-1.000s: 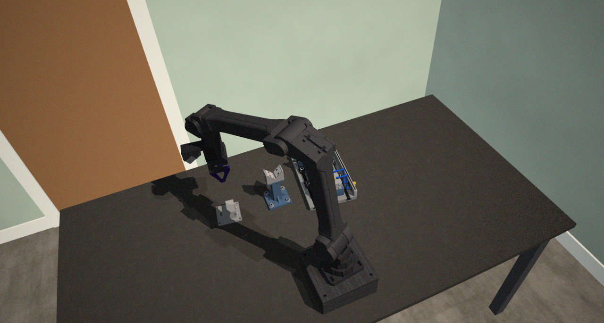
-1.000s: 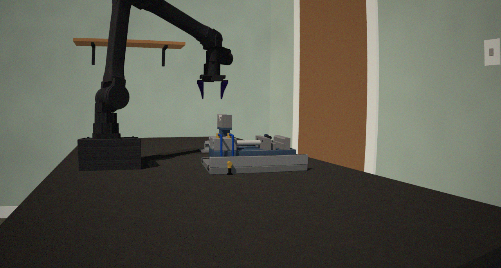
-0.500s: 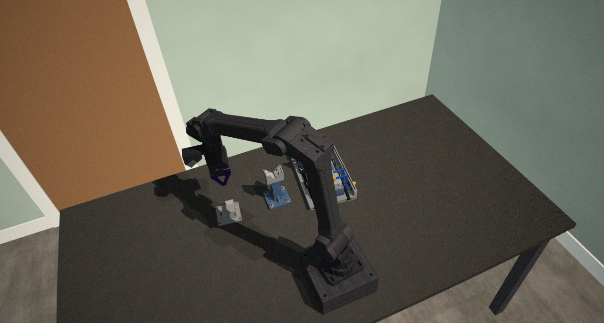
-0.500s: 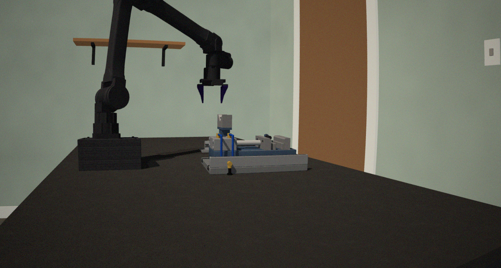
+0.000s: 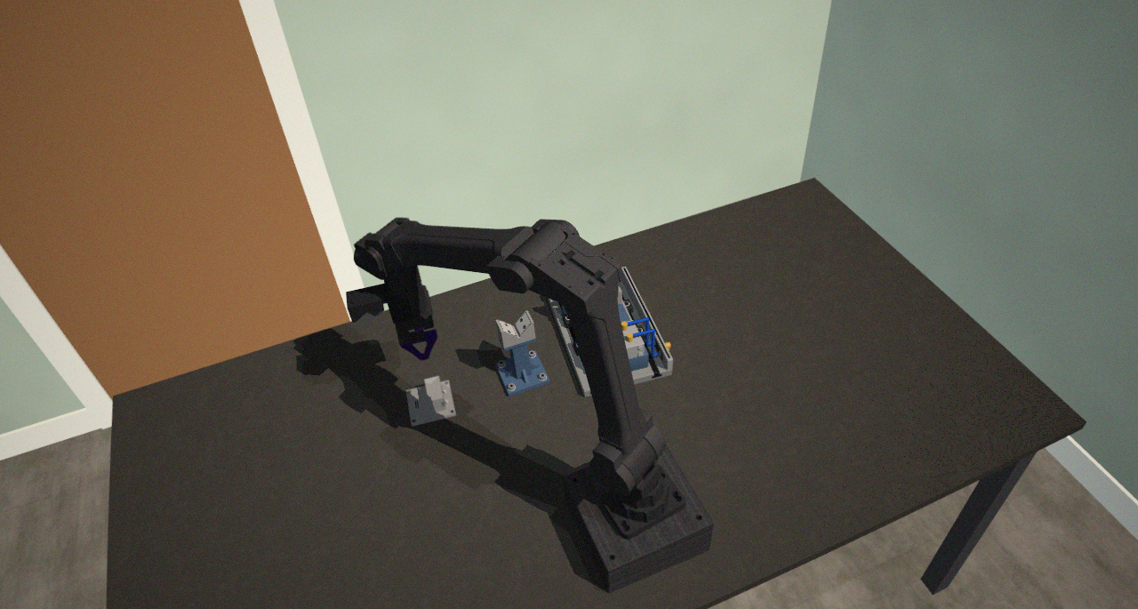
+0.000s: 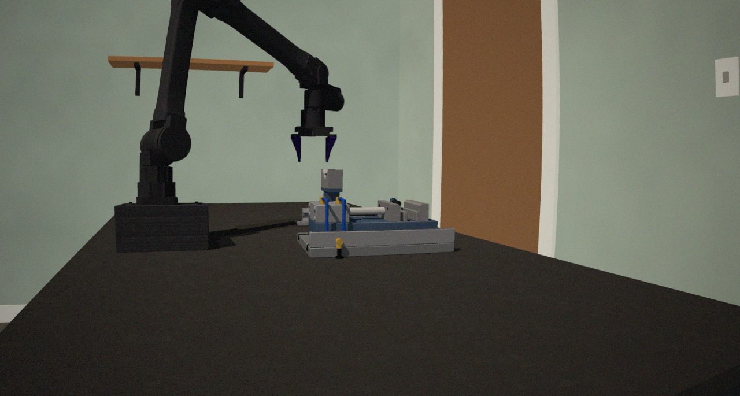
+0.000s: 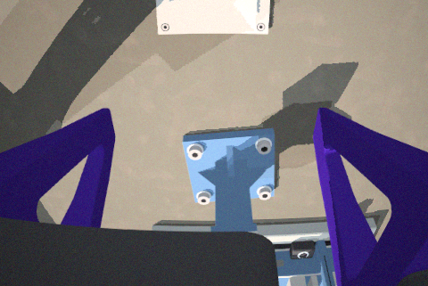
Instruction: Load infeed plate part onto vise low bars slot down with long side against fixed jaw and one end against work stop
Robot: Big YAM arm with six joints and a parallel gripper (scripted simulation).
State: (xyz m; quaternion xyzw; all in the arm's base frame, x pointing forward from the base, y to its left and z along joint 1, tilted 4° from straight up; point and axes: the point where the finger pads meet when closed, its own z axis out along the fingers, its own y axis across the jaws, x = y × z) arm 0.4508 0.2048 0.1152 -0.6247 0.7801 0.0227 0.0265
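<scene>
The part is 160 mm below my hand. Also, from my hand: grey infeed plate 10 mm to the left, 180 mm below.
</scene>
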